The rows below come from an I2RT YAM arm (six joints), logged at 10 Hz.
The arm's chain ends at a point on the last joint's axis. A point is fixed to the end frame.
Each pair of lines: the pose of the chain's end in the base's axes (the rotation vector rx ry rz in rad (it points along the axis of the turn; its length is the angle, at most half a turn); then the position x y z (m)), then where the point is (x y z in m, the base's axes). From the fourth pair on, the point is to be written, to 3 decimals.
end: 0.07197, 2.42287, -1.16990, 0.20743, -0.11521, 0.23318
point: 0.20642 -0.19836 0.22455
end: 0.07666, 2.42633, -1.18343, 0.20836, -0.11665, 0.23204
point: 0.20660 -0.19984 0.22396
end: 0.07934, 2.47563, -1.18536, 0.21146, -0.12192, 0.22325
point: 0.20786 -0.20493 0.21400
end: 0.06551, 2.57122, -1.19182, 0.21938, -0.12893, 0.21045
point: 0.213 -0.212 0.200
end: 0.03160, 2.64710, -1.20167, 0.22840, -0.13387, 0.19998
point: 0.221 -0.216 0.189
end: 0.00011, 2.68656, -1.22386, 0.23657, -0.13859, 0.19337
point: 0.228 -0.221 0.183
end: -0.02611, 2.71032, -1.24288, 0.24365, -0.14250, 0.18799
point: 0.235 -0.225 0.178
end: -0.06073, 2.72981, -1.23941, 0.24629, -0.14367, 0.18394
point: 0.239 -0.226 0.174
